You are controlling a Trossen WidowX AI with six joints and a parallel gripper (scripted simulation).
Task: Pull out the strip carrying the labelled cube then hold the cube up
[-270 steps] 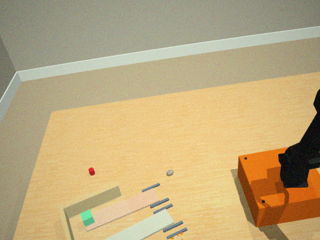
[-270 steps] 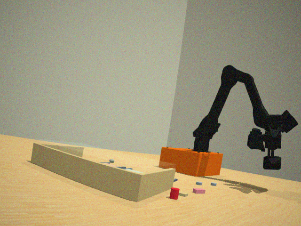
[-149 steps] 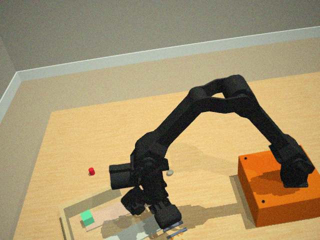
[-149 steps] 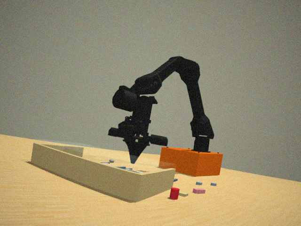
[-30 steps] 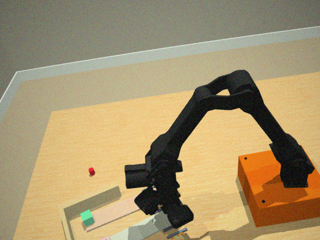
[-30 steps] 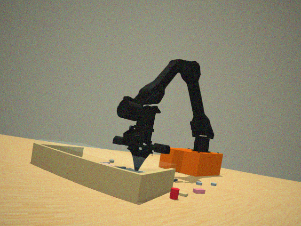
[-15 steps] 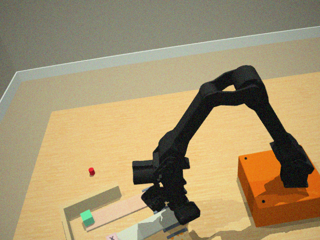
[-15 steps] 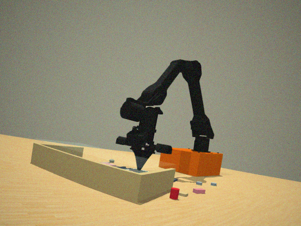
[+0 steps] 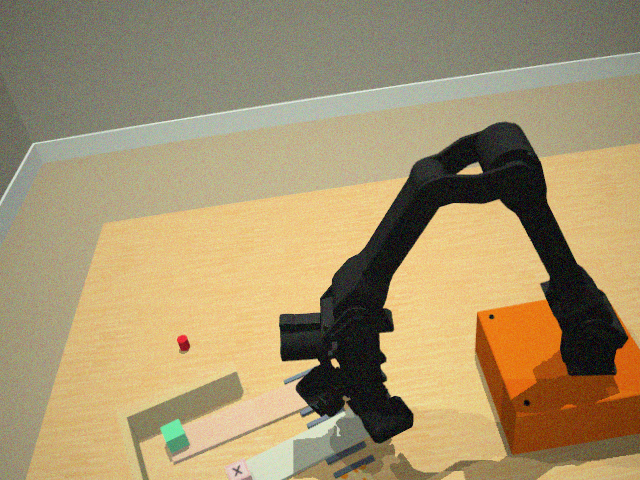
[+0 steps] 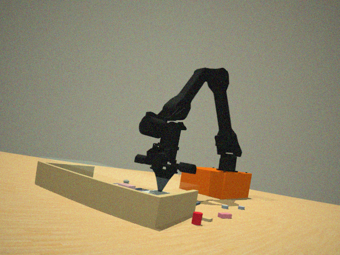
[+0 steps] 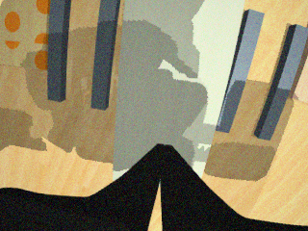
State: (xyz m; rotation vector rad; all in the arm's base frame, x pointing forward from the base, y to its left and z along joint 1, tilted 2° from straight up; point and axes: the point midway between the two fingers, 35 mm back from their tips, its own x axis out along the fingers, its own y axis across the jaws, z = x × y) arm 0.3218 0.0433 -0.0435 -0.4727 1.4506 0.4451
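Right now the strip is 80 mm ahead of my gripper tip and 50 mm to the left of it. The rest, counted from my gripper tip: pink block: 10 mm behind, 270 mm to the left; then grey pebble: 50 mm ahead, 140 mm to the right.
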